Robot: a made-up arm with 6 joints.
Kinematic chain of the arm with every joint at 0, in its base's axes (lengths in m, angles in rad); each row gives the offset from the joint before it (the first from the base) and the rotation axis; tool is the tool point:
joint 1: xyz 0 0 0.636 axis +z
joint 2: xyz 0.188 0 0 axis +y
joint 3: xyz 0 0 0.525 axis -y
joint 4: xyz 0 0 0.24 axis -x
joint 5: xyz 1.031 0 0 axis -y
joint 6: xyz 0.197 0 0 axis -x
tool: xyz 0 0 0
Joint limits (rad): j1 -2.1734..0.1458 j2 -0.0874..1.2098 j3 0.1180..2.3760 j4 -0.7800..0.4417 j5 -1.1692..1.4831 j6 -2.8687..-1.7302
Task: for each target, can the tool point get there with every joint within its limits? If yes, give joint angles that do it. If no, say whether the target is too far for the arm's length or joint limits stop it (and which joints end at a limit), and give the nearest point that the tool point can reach.
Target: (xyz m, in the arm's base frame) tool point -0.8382 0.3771 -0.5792
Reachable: no: joint limits stop it (at a limit: joint 1, joint 2, joint 3, joint 4, joint 5) | nearest point -0.7765 -0.9919 -0.1268 | short by 1.443 m
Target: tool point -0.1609 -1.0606 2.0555
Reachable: yes | joints -1.7182 0.1139 0.8130 0.0404 -0.4391 -2.3953
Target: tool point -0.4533 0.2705 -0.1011
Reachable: no: joint limits stop it (at a limit: joint 1, joint 2, joint 3, joint 5) | nearest point -0.7697 -0.9935 -0.1282 | short by 1.303 m
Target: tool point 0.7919 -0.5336 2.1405
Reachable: yes | joints -0.5487 0.9492 1.9771 -0.4430 0.5230 -1.8981
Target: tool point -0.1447 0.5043 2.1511
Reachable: yes | joints -1.2844 0.0885 2.1266 -0.3737 -0.0506 -2.4762
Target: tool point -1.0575 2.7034 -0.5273
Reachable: no: too far | nearest point -0.3456 0.8835 1.4779 | short by 2.800 m
